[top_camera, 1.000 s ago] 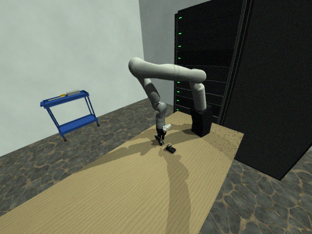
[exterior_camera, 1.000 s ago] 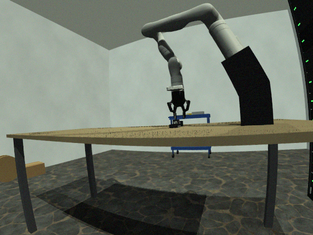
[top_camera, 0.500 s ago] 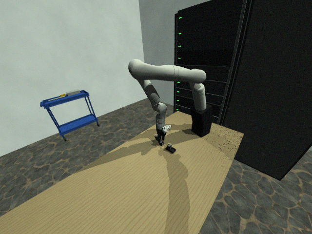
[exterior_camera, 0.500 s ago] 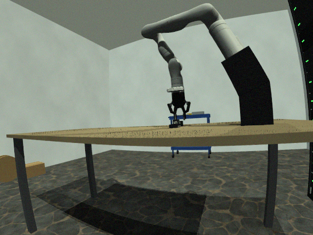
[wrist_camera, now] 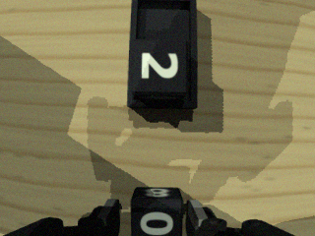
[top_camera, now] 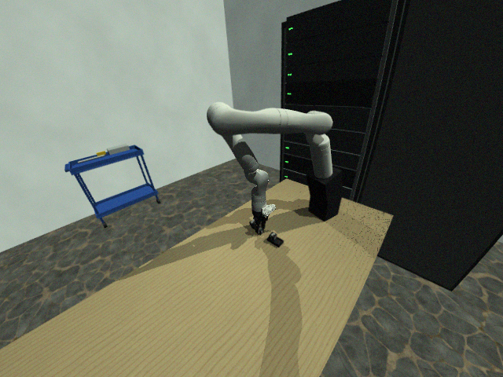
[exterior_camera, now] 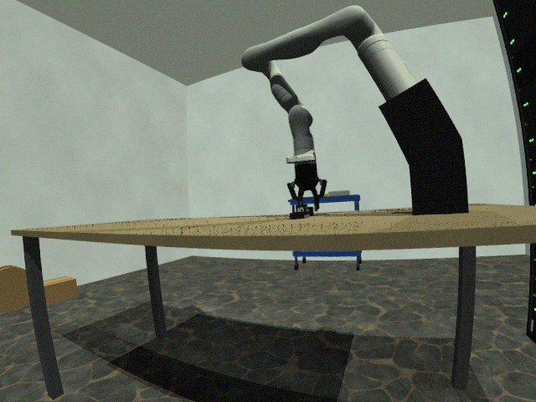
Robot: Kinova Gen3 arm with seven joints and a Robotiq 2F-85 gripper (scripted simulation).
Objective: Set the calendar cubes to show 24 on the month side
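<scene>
Now: hand 20 mm above the black cube. Also, from my hand: black tray: 100 mm to the left, 20 mm below, 20 mm ahead; then black date cube: 90 mm to the left, 20 mm ahead, 10 mm below.
</scene>
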